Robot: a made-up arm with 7 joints. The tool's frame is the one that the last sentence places. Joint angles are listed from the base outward.
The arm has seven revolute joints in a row. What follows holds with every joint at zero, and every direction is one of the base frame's. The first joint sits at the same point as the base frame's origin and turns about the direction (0.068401, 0.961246, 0.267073), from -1.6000 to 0.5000 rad. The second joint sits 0.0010 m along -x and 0.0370 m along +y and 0.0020 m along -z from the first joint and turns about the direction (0.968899, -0.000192, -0.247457), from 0.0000 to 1.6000 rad. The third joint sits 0.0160 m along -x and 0.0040 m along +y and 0.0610 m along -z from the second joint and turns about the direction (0.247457, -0.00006, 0.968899), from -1.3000 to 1.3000 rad. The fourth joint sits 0.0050 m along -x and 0.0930 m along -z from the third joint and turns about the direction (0.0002, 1, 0.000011), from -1.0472 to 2.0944 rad. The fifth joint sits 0.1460 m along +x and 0.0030 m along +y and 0.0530 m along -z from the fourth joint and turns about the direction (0.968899, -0.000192, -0.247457), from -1.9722 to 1.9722 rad. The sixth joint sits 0.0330 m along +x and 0.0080 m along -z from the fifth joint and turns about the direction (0.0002, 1, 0.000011), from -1.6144 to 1.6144 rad. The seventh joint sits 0.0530 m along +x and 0.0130 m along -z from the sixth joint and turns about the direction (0.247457, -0.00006, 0.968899), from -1.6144 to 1.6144 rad. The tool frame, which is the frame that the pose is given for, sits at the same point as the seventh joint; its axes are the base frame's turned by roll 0.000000, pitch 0.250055 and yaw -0.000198 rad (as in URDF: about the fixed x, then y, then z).
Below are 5 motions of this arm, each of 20 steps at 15 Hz.
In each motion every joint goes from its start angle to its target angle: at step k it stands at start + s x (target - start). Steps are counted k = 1, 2, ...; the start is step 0. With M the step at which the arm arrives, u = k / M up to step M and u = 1 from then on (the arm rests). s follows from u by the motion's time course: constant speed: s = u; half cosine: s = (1 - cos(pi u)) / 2; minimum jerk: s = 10 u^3 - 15 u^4 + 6 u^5.
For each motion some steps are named. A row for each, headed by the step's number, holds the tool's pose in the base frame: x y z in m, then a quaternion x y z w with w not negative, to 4 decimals.
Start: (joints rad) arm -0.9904 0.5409 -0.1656 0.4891 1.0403 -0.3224 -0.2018
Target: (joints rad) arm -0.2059 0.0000 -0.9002 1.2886 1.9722 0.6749 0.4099
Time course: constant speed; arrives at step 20
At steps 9, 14, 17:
9: 0.2751 0.0301 -0.2767 0.8359 0.0507 -0.2375 0.4923
14: 0.1781 0.0160 -0.3503 0.8866 0.0220 -0.2922 0.3580
17: 0.1159 0.0053 -0.3735 0.9005 -0.0447 -0.3235 0.2872

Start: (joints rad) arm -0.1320 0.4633 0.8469 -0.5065 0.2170 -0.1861 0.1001
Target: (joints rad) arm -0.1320 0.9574 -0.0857 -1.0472 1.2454 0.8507 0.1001
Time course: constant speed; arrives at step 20
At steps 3, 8, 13, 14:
3: 0.1821 0.1781 0.0277 0.4848 -0.2954 0.2953 0.7685
8: 0.1967 0.1258 0.0317 0.5816 -0.2628 0.2700 0.7210
13: 0.1926 0.0782 0.0286 0.6491 -0.2608 0.2772 0.6587
14: 0.1898 0.0697 0.0275 0.6581 -0.2637 0.2818 0.6465

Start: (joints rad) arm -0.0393 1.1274 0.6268 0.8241 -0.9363 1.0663 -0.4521
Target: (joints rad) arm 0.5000 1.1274 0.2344 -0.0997 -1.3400 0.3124 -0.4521
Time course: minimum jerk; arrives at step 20
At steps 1, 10, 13, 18, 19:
1: 0.1072 0.3672 -0.1258 -0.3331 0.4248 0.2331 0.8089
10: 0.1494 0.3187 -0.1349 -0.1668 0.3979 0.0729 0.8992
13: 0.1572 0.2728 -0.1537 -0.1474 0.3740 -0.0371 0.9149
18: 0.1517 0.2271 -0.1700 -0.1722 0.3461 -0.1248 0.9138
19: 0.1514 0.2256 -0.1705 -0.1736 0.3450 -0.1274 0.9136

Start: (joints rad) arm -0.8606 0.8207 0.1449 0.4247 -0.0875 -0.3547 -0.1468
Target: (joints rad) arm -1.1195 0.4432 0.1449 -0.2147 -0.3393 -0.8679 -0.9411
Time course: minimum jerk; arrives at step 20
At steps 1, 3, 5, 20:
1: 0.3218 0.1798 0.0196 0.3211 -0.2875 0.0186 0.9021
3: 0.3215 0.1750 0.0232 0.3186 -0.3009 0.0035 0.8989
5: 0.3199 0.1608 0.0343 0.3118 -0.3415 -0.0407 0.8857
20: 0.2157 0.0524 0.1384 0.3455 -0.7533 -0.3295 0.4523

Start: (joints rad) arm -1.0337 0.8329 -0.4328 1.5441 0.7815 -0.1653 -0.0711
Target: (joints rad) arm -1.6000 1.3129 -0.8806 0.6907 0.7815 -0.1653 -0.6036
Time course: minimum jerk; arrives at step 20
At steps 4, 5, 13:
4: 0.2890 0.2743 -0.1529 0.6978 0.3670 -0.0456 0.6135
5: 0.2983 0.2727 -0.1380 0.7083 0.3531 -0.0448 0.6096
13: 0.3492 0.2116 0.0598 0.8406 0.2163 -0.0340 0.4954

